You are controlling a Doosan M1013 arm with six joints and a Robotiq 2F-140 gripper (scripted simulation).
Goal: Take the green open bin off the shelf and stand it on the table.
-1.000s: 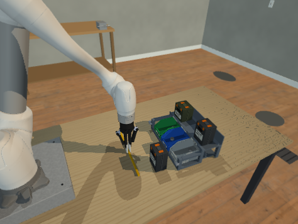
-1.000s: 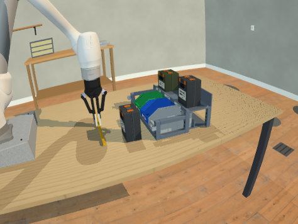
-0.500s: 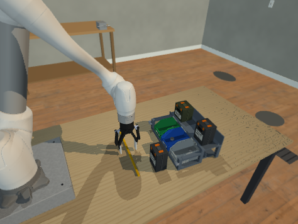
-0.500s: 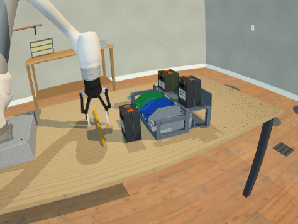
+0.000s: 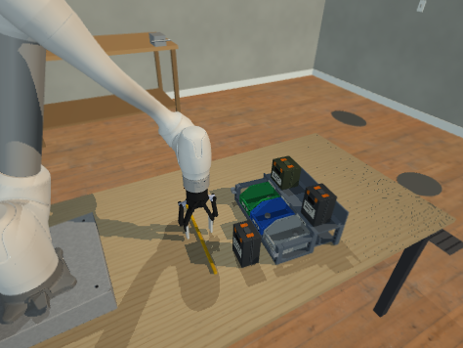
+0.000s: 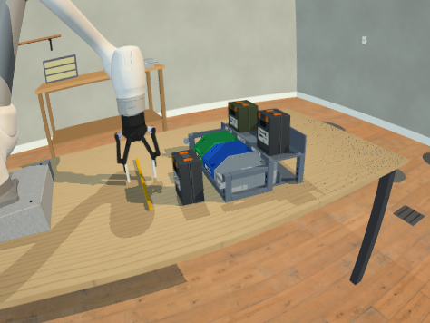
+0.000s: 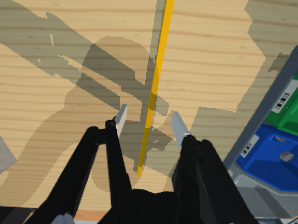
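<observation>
Now: the thin yellow bar 3 cm below my hand. From my hand the other things lie so: green open bin (31 cm ahead, 2 cm to the right); grey bin (25 cm ahead, 24 cm to the right); blue bin (28 cm ahead, 13 cm to the right).
</observation>
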